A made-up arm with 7 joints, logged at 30 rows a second.
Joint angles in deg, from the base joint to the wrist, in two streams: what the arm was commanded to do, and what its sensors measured. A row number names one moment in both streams.
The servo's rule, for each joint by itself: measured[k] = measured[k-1] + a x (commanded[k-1-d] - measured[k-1]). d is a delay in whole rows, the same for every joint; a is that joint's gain. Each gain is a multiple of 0.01, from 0.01 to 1. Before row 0 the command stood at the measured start. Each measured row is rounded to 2 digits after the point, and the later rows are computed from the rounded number. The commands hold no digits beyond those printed.
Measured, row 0:
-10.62 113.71 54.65 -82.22 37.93 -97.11 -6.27
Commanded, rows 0 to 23:
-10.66 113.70 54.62 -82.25 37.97 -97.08 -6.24
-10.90 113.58 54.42 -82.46 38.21 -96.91 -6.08
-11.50 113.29 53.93 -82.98 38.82 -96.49 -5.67
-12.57 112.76 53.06 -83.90 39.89 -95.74 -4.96
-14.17 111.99 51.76 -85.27 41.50 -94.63 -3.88
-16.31 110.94 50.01 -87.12 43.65 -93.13 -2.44
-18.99 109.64 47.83 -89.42 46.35 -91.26 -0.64
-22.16 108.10 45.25 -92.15 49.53 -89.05 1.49
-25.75 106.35 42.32 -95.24 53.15 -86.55 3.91
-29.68 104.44 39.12 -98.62 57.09 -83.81 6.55
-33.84 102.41 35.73 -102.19 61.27 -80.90 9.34
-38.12 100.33 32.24 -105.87 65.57 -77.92 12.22
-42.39 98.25 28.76 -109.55 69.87 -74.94 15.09
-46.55 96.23 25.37 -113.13 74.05 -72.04 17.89
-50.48 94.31 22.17 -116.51 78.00 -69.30 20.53
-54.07 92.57 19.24 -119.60 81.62 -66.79 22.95
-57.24 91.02 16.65 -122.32 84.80 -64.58 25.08
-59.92 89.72 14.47 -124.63 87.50 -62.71 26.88
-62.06 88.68 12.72 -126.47 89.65 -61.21 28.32
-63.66 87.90 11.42 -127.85 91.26 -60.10 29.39
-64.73 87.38 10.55 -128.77 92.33 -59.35 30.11
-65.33 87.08 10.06 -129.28 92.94 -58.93 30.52
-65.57 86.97 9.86 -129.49 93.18 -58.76 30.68
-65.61 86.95 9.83 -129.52 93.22 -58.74 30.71
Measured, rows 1 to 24:
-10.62 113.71 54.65 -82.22 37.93 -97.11 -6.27
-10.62 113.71 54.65 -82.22 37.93 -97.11 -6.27
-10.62 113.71 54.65 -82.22 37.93 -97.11 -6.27
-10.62 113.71 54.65 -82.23 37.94 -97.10 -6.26
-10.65 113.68 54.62 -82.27 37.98 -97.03 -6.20
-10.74 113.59 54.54 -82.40 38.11 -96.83 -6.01
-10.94 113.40 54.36 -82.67 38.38 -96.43 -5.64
-11.30 113.08 54.05 -83.14 38.85 -95.76 -5.02
-11.85 112.59 53.57 -83.86 39.57 -94.79 -4.12
-12.64 111.91 52.88 -84.86 40.59 -93.48 -2.90
-13.69 111.03 51.96 -86.17 41.93 -91.84 -1.36
-15.02 109.95 50.80 -87.80 43.61 -89.88 0.48
-16.63 108.68 49.40 -89.75 45.63 -87.63 2.60
-18.52 107.24 47.76 -91.99 47.98 -85.14 4.96
-20.68 105.65 45.90 -94.49 50.62 -82.47 7.50
-23.07 103.95 43.84 -97.20 53.51 -79.68 10.16
-25.65 102.17 41.62 -100.07 56.59 -76.85 12.87
-28.38 100.36 39.29 -103.03 59.80 -74.06 15.55
-31.21 98.57 36.88 -106.01 63.07 -71.37 18.14
-34.07 96.83 34.45 -108.95 66.33 -68.86 20.57
-36.91 95.19 32.05 -111.77 69.51 -66.58 22.78
-39.68 93.69 29.73 -114.42 72.53 -64.59 24.72
-42.32 92.36 27.53 -116.84 75.34 -62.93 26.35
-44.79 91.21 25.49 -118.99 77.89 -61.61 27.67
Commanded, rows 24 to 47:
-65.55 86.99 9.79 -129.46 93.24 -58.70 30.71
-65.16 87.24 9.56 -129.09 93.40 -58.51 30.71
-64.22 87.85 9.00 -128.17 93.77 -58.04 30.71
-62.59 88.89 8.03 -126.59 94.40 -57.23 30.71
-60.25 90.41 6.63 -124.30 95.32 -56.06 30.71
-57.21 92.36 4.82 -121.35 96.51 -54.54 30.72
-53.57 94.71 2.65 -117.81 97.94 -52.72 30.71
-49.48 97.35 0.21 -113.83 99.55 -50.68 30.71
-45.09 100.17 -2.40 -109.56 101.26 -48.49 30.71
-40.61 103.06 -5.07 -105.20 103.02 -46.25 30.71
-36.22 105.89 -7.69 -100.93 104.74 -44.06 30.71
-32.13 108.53 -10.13 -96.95 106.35 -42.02 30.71
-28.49 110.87 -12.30 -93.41 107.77 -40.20 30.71
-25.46 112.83 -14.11 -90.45 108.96 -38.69 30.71
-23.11 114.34 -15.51 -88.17 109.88 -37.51 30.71
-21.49 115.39 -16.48 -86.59 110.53 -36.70 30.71
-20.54 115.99 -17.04 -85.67 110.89 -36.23 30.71
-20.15 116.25 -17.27 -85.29 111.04 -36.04 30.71
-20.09 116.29 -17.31 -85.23 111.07 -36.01 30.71
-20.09 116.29 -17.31 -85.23 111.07 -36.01 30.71
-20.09 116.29 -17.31 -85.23 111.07 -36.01 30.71
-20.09 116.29 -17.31 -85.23 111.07 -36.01 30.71
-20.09 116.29 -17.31 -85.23 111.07 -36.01 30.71
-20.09 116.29 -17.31 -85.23 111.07 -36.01 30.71
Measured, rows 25 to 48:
-47.05 90.26 23.64 -120.84 80.15 -60.62 28.67
-49.09 89.50 21.99 -122.40 82.10 -59.93 29.37
-50.91 88.91 20.53 -123.68 83.77 -59.49 29.84
-52.52 88.47 19.24 -124.72 85.19 -59.20 30.14
-53.91 88.19 18.08 -125.51 86.42 -58.94 30.34
-55.04 88.11 16.99 -125.99 87.52 -58.61 30.47
-55.87 88.29 15.91 -126.10 88.55 -58.10 30.55
-56.35 88.78 14.80 -125.78 89.57 -57.35 30.61
-56.44 89.60 13.60 -124.98 90.61 -56.31 30.65
-56.12 90.78 12.29 -123.69 91.71 -54.98 30.67
-55.39 92.29 10.84 -121.92 92.89 -53.39 30.68
-54.26 94.10 9.25 -119.70 94.15 -51.58 30.69
-52.76 96.16 7.53 -117.09 95.48 -49.61 30.70
-50.94 98.40 5.70 -114.18 96.87 -47.56 30.70
-48.87 100.73 3.80 -111.08 98.29 -45.51 30.70
-46.63 103.06 1.87 -107.90 99.71 -43.55 30.70
-44.30 105.31 -0.05 -104.76 101.10 -41.75 30.70
-41.97 107.39 -1.91 -101.77 102.42 -40.18 30.70
-39.72 109.23 -3.66 -99.04 103.64 -38.89 30.70
-37.61 110.78 -5.27 -96.63 104.73 -37.91 30.70
-35.69 112.04 -6.71 -94.59 105.68 -37.22 30.70
-33.97 113.02 -7.98 -92.91 106.49 -36.77 30.70
-32.44 113.77 -9.10 -91.53 107.18 -36.49 30.70
-31.08 114.35 -10.09 -90.40 107.76 -36.31 30.70

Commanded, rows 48 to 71:
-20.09 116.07 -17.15 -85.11 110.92 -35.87 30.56
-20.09 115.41 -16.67 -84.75 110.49 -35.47 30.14
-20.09 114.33 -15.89 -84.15 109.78 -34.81 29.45
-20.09 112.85 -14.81 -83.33 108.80 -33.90 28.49
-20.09 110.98 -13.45 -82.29 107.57 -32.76 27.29
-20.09 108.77 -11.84 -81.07 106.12 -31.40 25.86
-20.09 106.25 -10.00 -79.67 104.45 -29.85 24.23
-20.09 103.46 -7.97 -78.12 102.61 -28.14 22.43
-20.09 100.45 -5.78 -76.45 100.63 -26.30 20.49
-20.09 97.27 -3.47 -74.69 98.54 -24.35 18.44
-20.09 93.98 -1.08 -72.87 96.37 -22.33 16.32
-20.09 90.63 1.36 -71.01 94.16 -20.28 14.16
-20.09 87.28 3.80 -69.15 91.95 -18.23 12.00
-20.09 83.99 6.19 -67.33 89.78 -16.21 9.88
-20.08 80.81 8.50 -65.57 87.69 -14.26 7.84
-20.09 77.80 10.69 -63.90 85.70 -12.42 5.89
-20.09 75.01 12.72 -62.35 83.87 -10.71 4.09
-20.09 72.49 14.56 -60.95 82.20 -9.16 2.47
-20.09 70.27 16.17 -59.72 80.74 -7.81 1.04
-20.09 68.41 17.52 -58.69 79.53 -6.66 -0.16
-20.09 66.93 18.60 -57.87 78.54 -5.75 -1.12
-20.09 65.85 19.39 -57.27 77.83 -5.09 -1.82
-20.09 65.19 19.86 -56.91 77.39 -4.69 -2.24
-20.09 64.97 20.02 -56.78 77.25 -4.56 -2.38
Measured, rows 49 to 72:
-29.87 114.80 -10.96 -89.47 108.26 -36.20 30.70
-28.79 115.14 -11.72 -88.71 108.68 -36.13 30.70
-27.83 115.40 -12.39 -88.08 109.04 -36.09 30.70
-26.98 115.55 -12.96 -87.55 109.32 -36.01 30.65
-26.22 115.52 -13.41 -87.05 109.50 -35.81 30.47
-25.55 115.25 -13.71 -86.53 109.54 -35.44 30.11
-24.95 114.70 -13.84 -85.95 109.43 -34.87 29.54
-24.42 113.84 -13.79 -85.29 109.15 -34.09 28.75
-23.94 112.67 -13.56 -84.53 108.70 -33.09 27.74
-23.52 111.19 -13.13 -83.66 108.06 -31.89 26.51
-23.14 109.41 -12.51 -82.66 107.24 -30.50 25.08
-22.80 107.35 -11.70 -81.54 106.25 -28.95 23.47
-22.50 105.03 -10.71 -80.31 105.09 -27.25 21.71
-22.23 102.49 -9.55 -78.97 103.78 -25.43 19.82
-21.99 99.76 -8.24 -77.54 102.34 -23.52 17.84
-21.78 96.89 -6.80 -76.03 100.78 -21.56 15.80
-21.59 93.92 -5.24 -74.46 99.13 -19.58 13.73
-21.42 90.90 -3.59 -72.86 97.41 -17.61 11.67
-21.27 87.89 -1.88 -71.25 95.65 -15.69 9.65
-21.14 84.93 -0.13 -69.65 93.88 -13.85 7.70
-21.02 82.07 1.63 -68.08 92.13 -12.11 5.87
-20.92 79.36 3.37 -66.58 90.42 -10.52 4.18
-20.83 76.84 5.07 -65.16 88.79 -9.09 2.66
-20.75 74.56 6.69 -63.85 87.25 -7.85 1.34

